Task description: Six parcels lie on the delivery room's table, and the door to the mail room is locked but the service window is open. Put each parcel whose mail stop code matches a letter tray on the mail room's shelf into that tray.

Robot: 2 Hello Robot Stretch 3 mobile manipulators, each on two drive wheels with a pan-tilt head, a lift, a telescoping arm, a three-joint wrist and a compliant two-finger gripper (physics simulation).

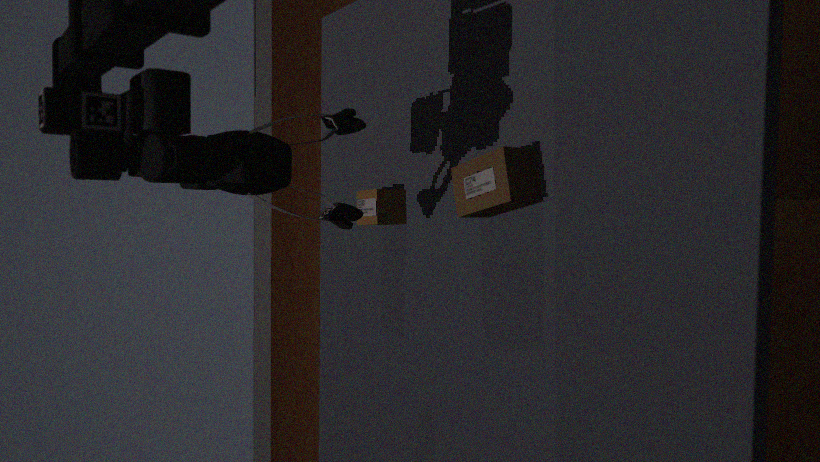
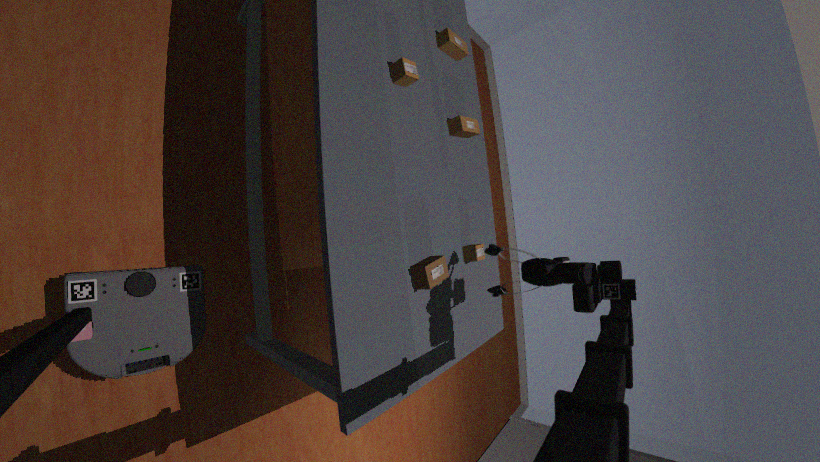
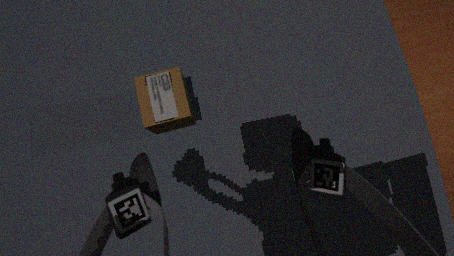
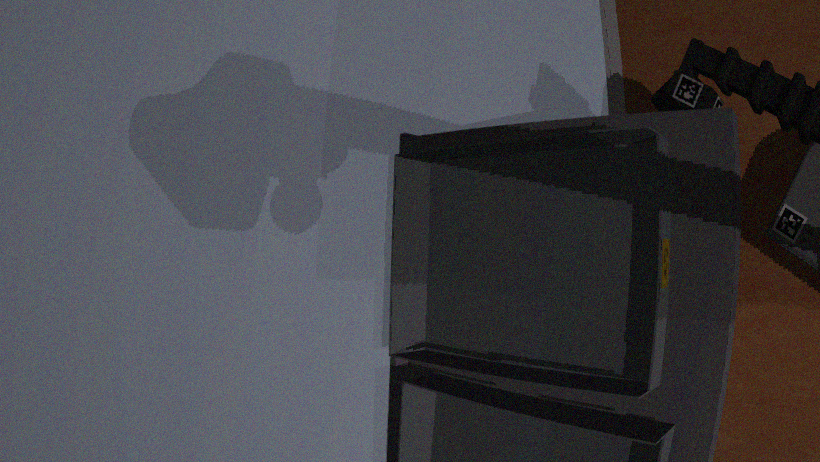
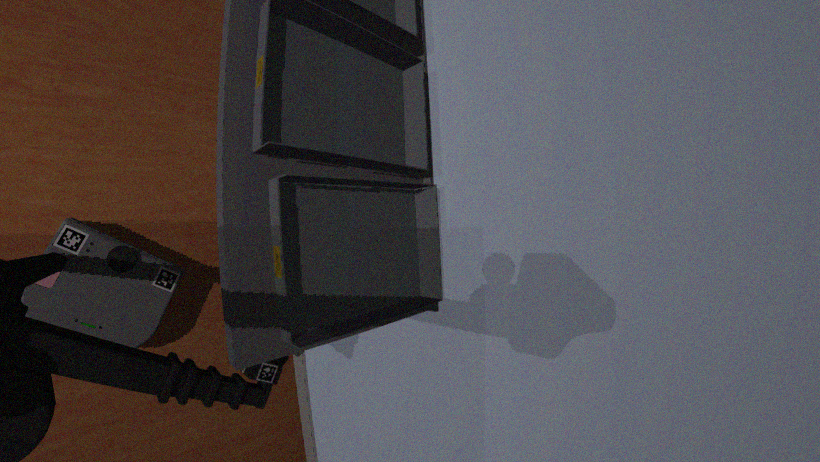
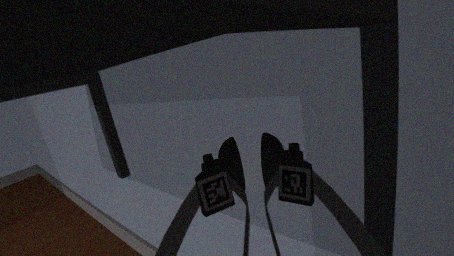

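My r1 gripper [image 1: 351, 169] [image 2: 494, 270] [image 3: 222, 150] is open and empty above the table, with one finger beside or above a small brown parcel [image 1: 370, 209] [image 2: 473, 253] [image 3: 165, 100]. That parcel's label is too blurred to read. A larger parcel [image 1: 482, 183] [image 2: 437, 272] lies close by. Several more parcels, among them a back one [image 2: 452, 43], lie farther along the table. My r2 gripper [image 6: 251, 145] has its fingers slightly apart with nothing between them, below the shelf [image 4: 700, 286] [image 5: 243, 200]. The end tray [image 4: 408, 258] [image 5: 429, 246] on it looks empty; its yellow code is unreadable.
The table [image 1: 631, 344] [image 2: 372, 200] stands near a pale wall [image 1: 143, 344] [image 2: 688, 172]. A second tray [image 5: 416, 120] stands beside the end tray. A dark post [image 6: 380, 125] and a short bar [image 6: 110, 130] show near my r2 gripper. r2's arm [image 5: 114, 367] passes beside the shelf end.
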